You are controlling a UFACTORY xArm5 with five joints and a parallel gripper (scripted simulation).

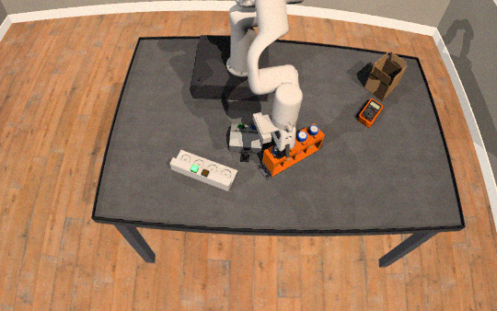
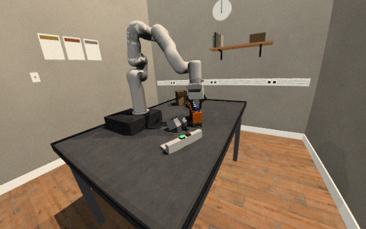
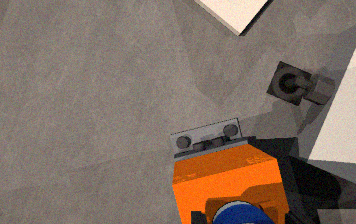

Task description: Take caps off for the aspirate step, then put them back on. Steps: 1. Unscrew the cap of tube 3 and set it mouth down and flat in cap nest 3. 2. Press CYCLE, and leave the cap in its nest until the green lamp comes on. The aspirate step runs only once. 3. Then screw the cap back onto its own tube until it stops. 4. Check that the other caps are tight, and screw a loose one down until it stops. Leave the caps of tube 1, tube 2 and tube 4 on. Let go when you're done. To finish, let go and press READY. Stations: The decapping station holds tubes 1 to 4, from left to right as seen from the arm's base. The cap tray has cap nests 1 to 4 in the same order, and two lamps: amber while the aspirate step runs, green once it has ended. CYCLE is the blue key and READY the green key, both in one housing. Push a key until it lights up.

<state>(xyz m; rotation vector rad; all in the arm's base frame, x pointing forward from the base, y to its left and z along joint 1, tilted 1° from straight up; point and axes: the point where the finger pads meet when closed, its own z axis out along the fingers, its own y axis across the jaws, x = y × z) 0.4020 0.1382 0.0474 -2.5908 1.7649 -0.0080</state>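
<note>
Right now the cap 4 is 20 mm below my hand. From my hand the other things lie so: cap 3: 30 mm behind, 40 mm to the left, 20 mm below; then cap 2: 60 mm behind, 80 mm to the left, 20 mm below; then blue key: 120 mm behind, 80 mm to the right, 60 mm below.
</note>
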